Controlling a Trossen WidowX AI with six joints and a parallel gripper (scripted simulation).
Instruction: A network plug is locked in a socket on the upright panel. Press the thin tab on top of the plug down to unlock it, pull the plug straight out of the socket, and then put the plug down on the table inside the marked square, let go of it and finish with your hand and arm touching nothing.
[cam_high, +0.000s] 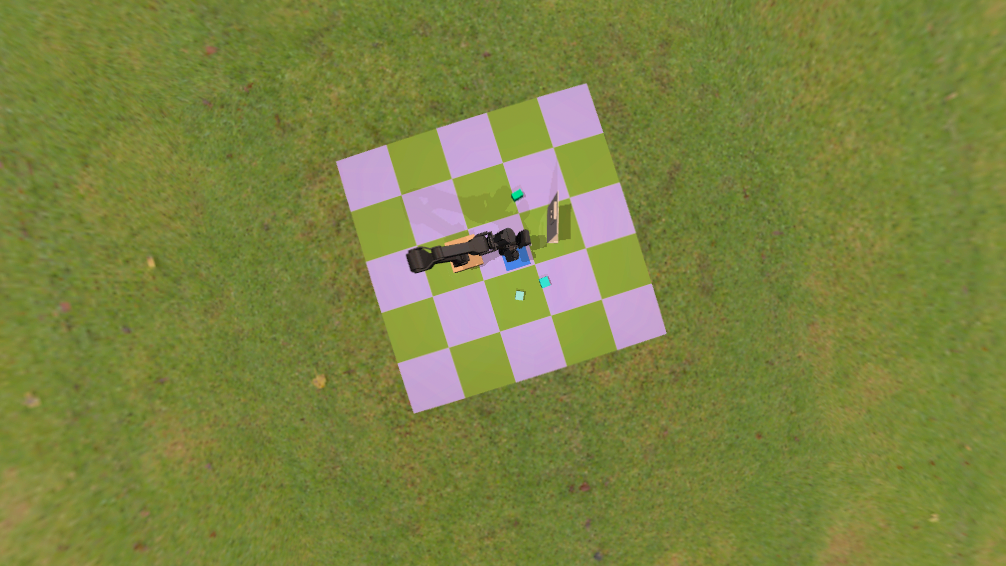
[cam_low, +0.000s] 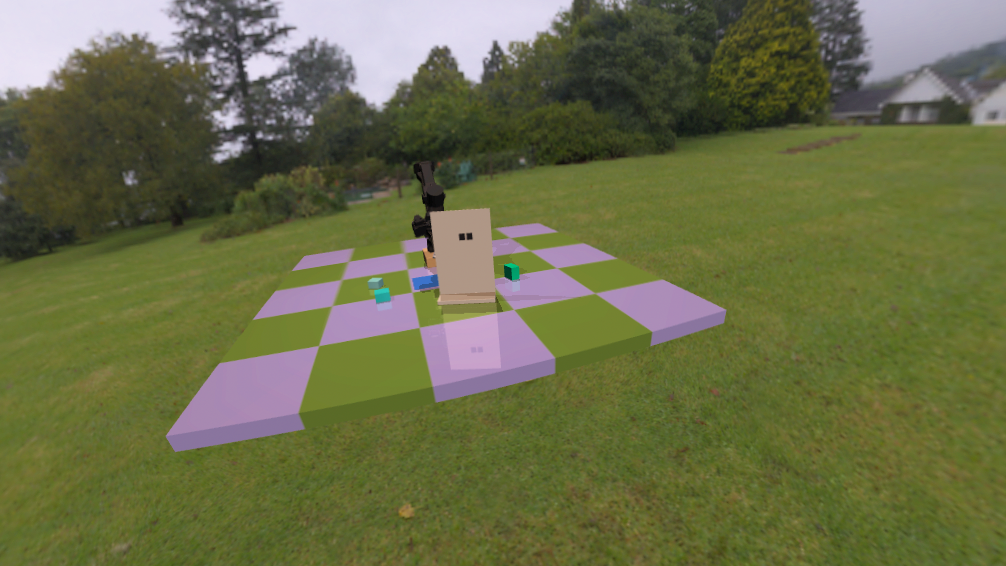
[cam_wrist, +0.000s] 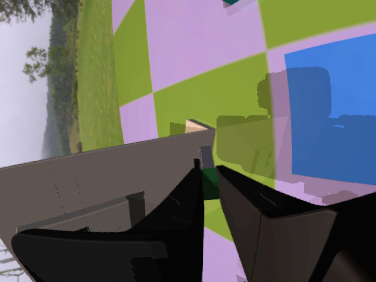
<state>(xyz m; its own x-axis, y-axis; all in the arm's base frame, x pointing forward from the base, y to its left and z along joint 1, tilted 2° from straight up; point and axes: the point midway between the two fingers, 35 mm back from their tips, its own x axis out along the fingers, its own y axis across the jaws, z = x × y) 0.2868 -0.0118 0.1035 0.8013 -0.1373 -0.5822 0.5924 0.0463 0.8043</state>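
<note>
The blue marked square lies 6 cm behind my gripper tip, 3 cm to the right of it and 12 cm below it. From my gripper tip the other things lie so: network plug 1 cm ahead; then tan upright panel 13 cm ahead, 8 cm to the left.
</note>
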